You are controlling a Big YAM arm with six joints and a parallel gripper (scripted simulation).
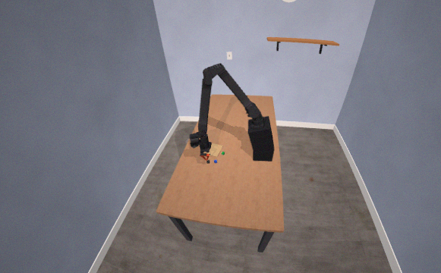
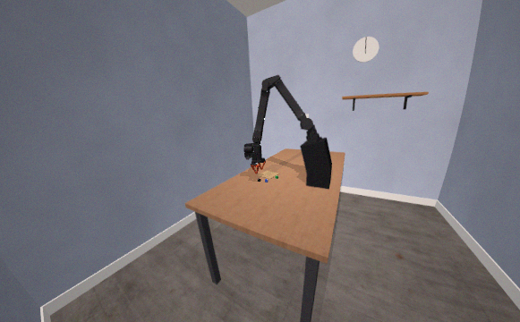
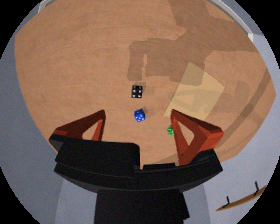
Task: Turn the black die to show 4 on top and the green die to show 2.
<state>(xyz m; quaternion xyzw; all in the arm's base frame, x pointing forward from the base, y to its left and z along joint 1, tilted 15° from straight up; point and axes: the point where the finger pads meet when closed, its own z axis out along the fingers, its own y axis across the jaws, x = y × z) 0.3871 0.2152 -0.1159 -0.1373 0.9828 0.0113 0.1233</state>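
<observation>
My gripper is now 80 mm above the black die. From my hand the other things lie so: green die: 80 mm behind, 120 mm to the right, 80 mm below; blue die: 50 mm behind, 20 mm to the right, 80 mm below; tan mat: 30 mm ahead, 150 mm to the right, 90 mm below.
</observation>
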